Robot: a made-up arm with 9 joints.
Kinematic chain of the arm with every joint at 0, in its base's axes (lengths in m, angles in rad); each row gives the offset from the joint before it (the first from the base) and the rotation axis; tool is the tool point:
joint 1: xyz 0 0 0.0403 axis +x
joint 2: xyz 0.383 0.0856 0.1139 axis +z
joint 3: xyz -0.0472 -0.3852 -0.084 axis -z
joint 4: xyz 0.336 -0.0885 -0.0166 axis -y
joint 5: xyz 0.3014 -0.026 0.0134 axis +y
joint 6: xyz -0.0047 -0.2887 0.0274 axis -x
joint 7: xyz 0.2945 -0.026 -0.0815 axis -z
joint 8: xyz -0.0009 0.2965 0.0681 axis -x
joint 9: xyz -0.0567 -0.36 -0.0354 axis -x
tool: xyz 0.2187 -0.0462 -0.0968
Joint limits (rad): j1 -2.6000..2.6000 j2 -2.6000..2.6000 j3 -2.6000..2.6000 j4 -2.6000..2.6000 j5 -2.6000..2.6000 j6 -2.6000..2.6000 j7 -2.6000..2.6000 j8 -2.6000..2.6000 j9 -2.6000..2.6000
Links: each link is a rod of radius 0.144 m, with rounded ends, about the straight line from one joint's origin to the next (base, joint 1, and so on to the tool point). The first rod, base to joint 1, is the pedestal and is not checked.
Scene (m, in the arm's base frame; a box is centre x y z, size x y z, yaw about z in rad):
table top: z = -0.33
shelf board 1: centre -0.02 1.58 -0 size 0.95 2.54 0.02 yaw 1.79
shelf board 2: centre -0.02 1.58 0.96 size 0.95 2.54 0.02 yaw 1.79
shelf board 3: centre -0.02 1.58 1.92 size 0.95 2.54 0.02 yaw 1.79
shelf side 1: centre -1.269 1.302 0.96 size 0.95 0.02 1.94 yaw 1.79
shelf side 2: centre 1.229 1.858 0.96 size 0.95 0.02 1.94 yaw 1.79
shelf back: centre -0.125 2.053 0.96 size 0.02 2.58 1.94 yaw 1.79
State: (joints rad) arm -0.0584 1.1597 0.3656 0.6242 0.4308 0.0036 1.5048 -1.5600 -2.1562
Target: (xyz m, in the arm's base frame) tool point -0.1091 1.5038 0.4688
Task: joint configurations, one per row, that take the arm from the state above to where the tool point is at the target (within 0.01 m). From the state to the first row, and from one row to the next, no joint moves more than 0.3 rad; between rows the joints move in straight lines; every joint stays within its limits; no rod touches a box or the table.
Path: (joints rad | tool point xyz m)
1: 0.0958 1.2968 0.1059 0.6512 0.5435 -0.1345 1.5520 -1.4823 -2.1973 | 1.6851 0.8200 0.1271
2: 0.2499 1.4339 -0.1538 0.6781 0.6563 -0.2727 1.5991 -1.4046 -2.2383 | 1.2578 1.0938 0.2602
3: 0.4041 1.5710 -0.4135 0.7051 0.7690 -0.4108 1.6463 -1.3268 -2.2794 | 0.7885 1.1469 0.4109
4: 0.5582 1.7081 -0.6732 0.7321 0.8818 -0.5490 1.6935 -1.2491 -2.3204 | 0.3656 1.0096 0.4953
5: 0.7124 1.8451 -0.9329 0.7591 0.9945 -0.6871 1.7406 -1.1714 -2.3615 | 0.0566 0.7600 0.4689
6: 0.5209 2.0283 -0.6703 0.6945 0.7469 -0.4414 1.6459 -1.4224 -2.2357 | -0.0313 1.0205 0.4934
7: 0.3295 2.2114 -0.4078 0.6298 0.4992 -0.1957 1.5512 -1.6733 -2.1099 | -0.0918 1.2757 0.4998
8: 0.1381 2.3945 -0.1453 0.5652 0.2515 0.0501 1.4565 -1.9243 -1.9841 | -0.1091 1.5038 0.4688

